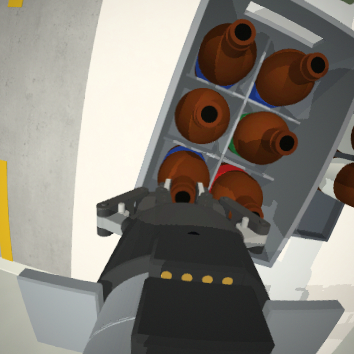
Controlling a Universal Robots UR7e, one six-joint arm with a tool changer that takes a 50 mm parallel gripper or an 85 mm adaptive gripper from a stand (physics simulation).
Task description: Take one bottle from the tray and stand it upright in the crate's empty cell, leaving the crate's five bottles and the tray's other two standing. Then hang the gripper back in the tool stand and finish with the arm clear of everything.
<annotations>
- bottle: 234, 182
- bottle: 227, 52
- bottle: 286, 76
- bottle: 185, 167
</annotations>
